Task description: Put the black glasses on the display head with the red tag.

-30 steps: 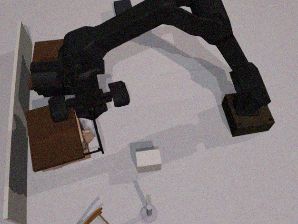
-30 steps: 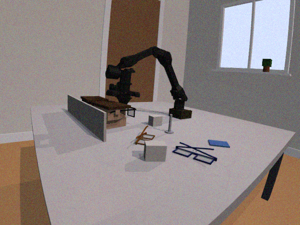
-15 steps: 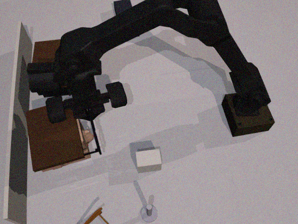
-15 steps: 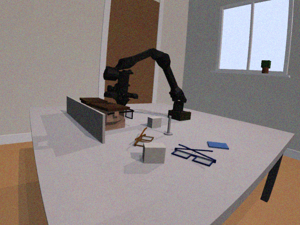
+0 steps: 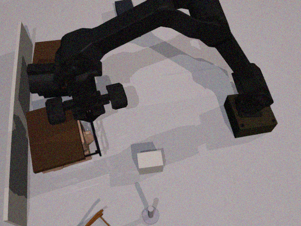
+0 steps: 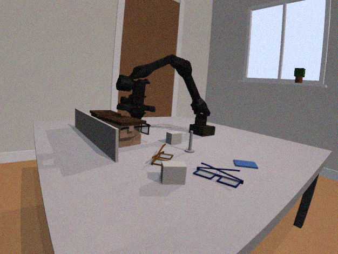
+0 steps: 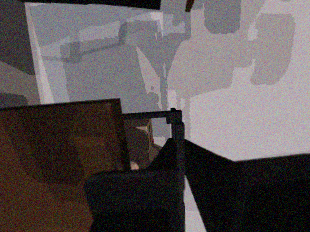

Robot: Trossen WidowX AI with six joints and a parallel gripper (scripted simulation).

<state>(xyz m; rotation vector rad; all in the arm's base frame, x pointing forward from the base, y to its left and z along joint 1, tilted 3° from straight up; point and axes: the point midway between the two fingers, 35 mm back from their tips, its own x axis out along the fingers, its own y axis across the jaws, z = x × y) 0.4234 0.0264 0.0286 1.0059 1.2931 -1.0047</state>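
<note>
Right now my gripper tip is 50 mm to the right of the peach head, 50 mm short of it and 10 mm above it. Round my gripper tip: wall panel (200 mm ahead, 40 mm to the right, 10 mm below); then dark head (170 mm to the right, 80 mm ahead, 10 mm below); then post stand (240 mm to the left, 140 mm behind, 40 mm below).
</note>
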